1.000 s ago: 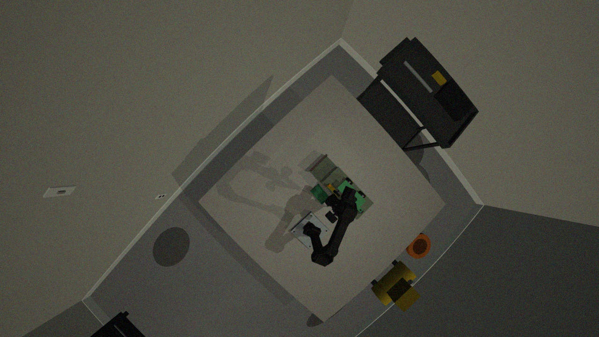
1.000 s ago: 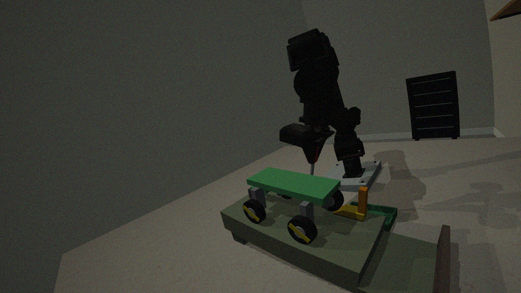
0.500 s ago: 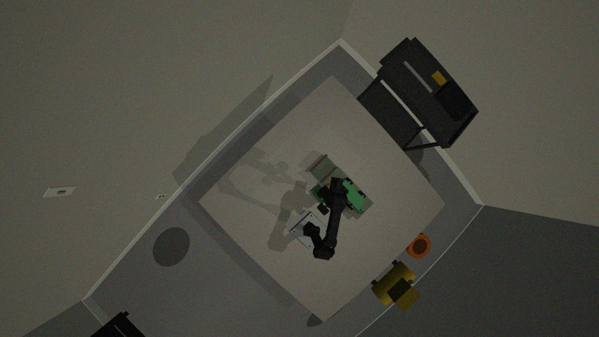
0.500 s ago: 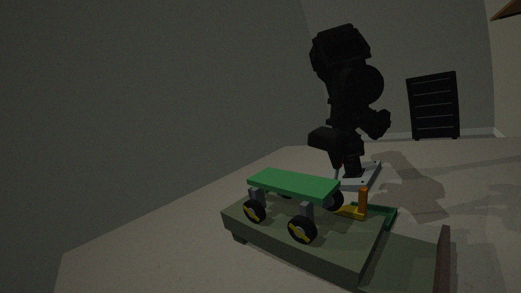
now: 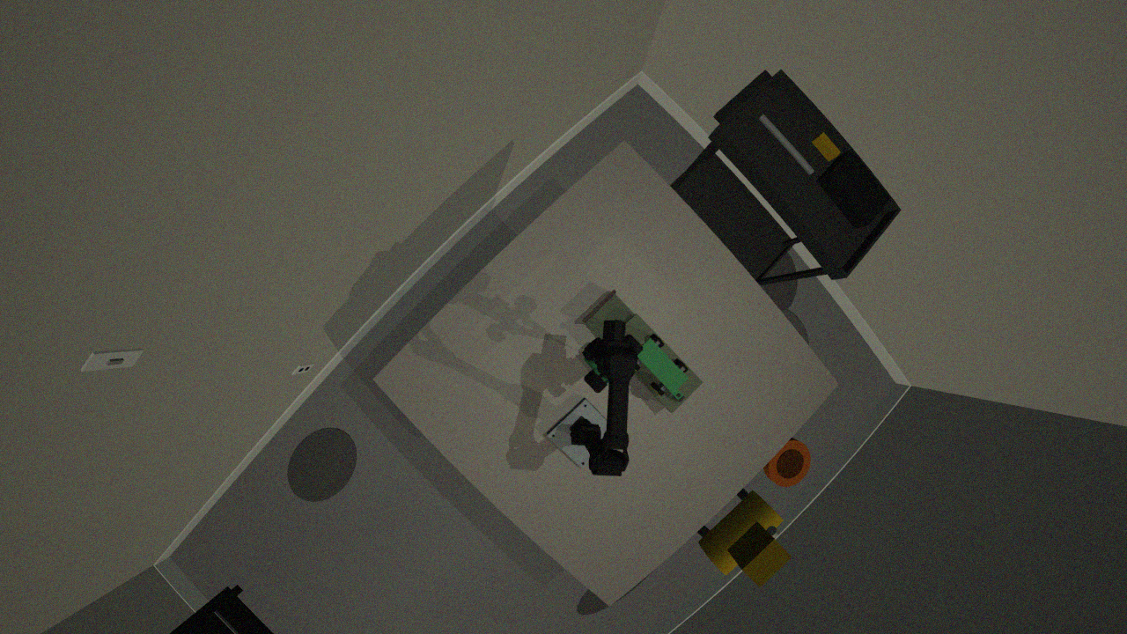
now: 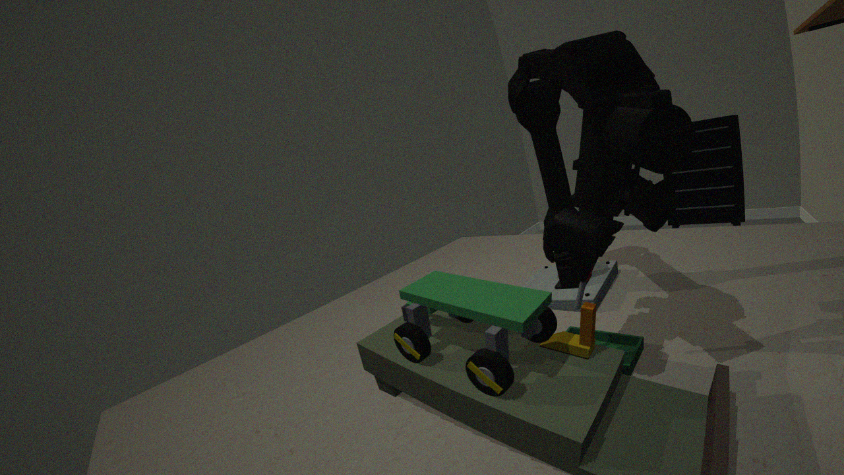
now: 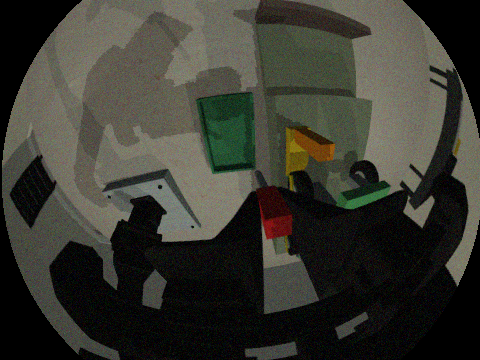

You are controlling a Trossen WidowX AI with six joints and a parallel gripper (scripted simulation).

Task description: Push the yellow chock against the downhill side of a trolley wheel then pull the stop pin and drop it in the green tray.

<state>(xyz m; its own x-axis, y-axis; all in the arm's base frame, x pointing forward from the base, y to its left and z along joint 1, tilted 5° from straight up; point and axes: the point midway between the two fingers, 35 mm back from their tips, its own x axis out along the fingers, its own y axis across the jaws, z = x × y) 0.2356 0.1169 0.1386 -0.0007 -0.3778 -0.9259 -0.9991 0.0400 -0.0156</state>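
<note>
My gripper tip is now right at the red-headed stop pin. Also, from my gripper tip: trolley: 110 mm to the right, 100 mm ahead, 20 mm below; yellow chock: 50 mm below, 50 mm ahead, 10 mm to the right; green tray: 140 mm below, 30 mm behind.
</note>
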